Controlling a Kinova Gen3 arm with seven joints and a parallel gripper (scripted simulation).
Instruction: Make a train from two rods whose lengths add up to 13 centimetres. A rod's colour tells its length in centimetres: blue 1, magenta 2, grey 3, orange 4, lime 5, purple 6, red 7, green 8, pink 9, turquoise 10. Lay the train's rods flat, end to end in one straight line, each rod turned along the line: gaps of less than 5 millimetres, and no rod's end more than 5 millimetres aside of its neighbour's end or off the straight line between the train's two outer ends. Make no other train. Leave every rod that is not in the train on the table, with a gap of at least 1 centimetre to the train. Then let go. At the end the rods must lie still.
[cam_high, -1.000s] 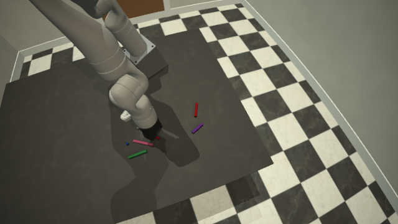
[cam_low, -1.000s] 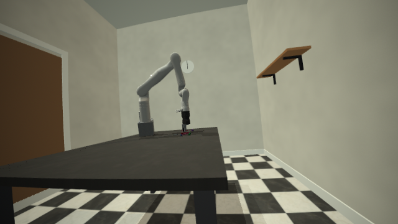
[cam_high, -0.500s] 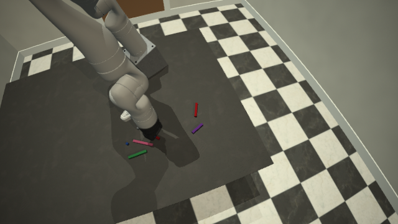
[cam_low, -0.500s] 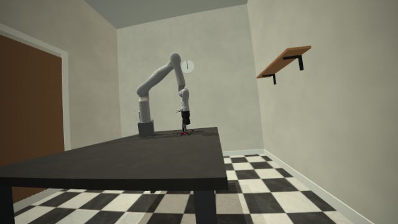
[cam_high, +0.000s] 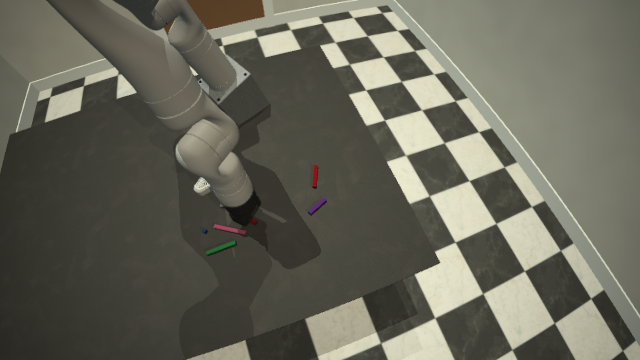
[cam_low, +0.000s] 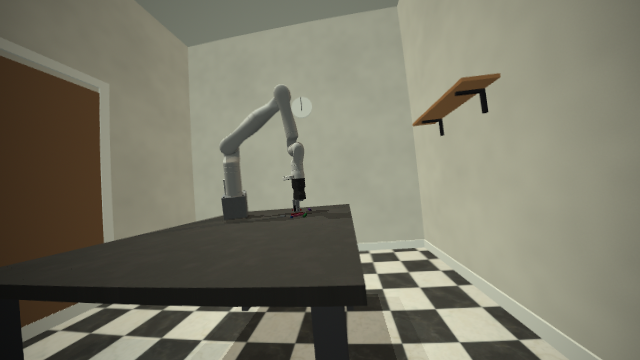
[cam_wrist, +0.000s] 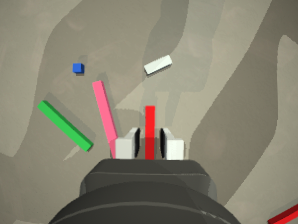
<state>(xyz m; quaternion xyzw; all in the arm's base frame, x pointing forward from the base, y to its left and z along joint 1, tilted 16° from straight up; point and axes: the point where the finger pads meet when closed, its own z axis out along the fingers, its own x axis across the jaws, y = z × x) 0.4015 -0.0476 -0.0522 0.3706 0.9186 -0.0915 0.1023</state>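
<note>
The pink rod lies 5 cm to the right of my hand, 3 cm below it and 2 cm ahead of it. Round my hand: green rod 8 cm to the right, 6 cm ahead, 3 cm below; short grey rod 6 cm behind, 5 cm to the right, 3 cm below; small blue rod 12 cm to the right, 3 cm below, 1 cm ahead.
</note>
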